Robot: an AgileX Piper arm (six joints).
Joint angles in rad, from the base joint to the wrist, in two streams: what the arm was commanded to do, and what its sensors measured. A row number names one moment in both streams.
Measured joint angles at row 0:
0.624, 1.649, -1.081, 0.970, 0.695, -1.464
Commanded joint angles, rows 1 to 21:
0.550, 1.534, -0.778, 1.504, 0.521, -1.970
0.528, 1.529, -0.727, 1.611, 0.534, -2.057
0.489, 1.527, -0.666, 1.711, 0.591, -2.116
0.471, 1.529, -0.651, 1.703, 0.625, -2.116
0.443, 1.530, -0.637, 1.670, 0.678, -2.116
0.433, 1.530, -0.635, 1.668, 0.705, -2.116
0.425, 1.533, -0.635, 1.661, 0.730, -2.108
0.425, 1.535, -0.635, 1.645, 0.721, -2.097
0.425, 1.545, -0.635, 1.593, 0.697, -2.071
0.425, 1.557, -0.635, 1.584, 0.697, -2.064
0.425, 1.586, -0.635, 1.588, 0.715, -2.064
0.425, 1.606, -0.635, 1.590, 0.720, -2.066
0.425, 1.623, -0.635, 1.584, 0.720, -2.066
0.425, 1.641, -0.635, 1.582, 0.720, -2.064
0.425, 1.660, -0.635, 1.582, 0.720, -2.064
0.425, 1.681, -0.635, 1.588, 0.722, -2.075
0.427, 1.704, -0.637, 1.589, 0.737, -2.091
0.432, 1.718, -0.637, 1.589, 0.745, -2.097
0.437, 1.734, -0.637, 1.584, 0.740, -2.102
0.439, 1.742, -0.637, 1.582, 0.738, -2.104
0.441, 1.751, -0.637, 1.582, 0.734, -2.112
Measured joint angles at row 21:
0.430, 1.722, -0.637, 1.588, 0.722, -2.087
